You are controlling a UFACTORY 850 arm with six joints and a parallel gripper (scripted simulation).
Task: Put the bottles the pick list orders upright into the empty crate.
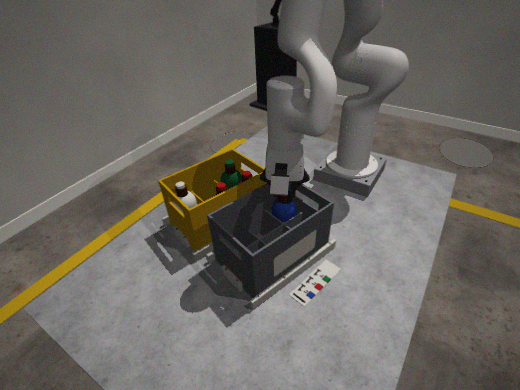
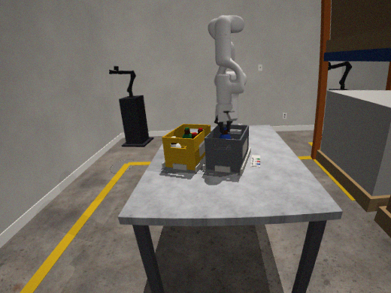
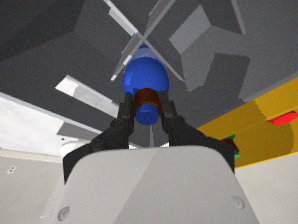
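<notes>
The blue-label bottle is 7 cm below my hand. From my hand the other things lie so: grey crate 9 cm ahead, 3 cm to the left, 8 cm below; red bottle 9 cm ahead, 17 cm to the right, 7 cm below; yellow crate 8 cm ahead, 21 cm to the right, 8 cm below.
</notes>
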